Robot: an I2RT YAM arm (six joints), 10 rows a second.
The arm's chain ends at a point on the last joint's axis. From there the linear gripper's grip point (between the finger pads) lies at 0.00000 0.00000 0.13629 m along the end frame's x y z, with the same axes.
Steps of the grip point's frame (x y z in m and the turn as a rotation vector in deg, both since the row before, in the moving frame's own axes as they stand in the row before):
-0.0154 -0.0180 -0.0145 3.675 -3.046 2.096
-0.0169 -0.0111 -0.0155 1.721 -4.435 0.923
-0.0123 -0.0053 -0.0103 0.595 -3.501 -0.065
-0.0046 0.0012 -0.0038 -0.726 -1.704 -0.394
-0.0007 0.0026 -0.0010 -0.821 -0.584 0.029
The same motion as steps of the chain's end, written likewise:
-0.0083 -0.0091 -0.0140 3.675 -3.046 2.096
-0.0064 -0.0069 -0.0150 1.721 -4.435 0.923
-0.0040 -0.0039 -0.0100 0.595 -3.501 -0.065
-0.0006 -0.0005 -0.0037 -0.726 -1.704 -0.394
0.0007 0.0006 -0.0010 -0.821 -0.584 0.029

